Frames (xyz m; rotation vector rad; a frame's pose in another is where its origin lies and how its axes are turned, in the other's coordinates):
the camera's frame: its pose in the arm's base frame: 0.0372 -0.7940 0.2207 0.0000 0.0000 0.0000
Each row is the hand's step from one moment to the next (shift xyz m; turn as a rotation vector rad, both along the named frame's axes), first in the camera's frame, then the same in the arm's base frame.
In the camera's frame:
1: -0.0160 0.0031 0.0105 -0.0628 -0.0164 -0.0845
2: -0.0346 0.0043 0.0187 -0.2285 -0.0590 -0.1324
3: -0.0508 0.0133 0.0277 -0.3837 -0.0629 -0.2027
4: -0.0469 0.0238 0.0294 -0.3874 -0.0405 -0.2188
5: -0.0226 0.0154 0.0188 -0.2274 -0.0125 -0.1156
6: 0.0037 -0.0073 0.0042 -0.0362 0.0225 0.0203
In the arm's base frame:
1: -0.0160 0.0031 0.0105 -0.0628 -0.0164 -0.0845
2: -0.0346 0.0043 0.0187 -0.2285 -0.0590 -0.1324
3: -0.0508 0.0133 0.0277 -0.3837 -0.0629 -0.2027
4: -0.0469 0.0238 0.0294 -0.3874 -0.0405 -0.2188
5: -0.0226 0.0154 0.0188 -0.2274 -0.0125 -0.1156
6: 0.0037 -0.0073 0.0042 -0.0362 0.0225 0.0203

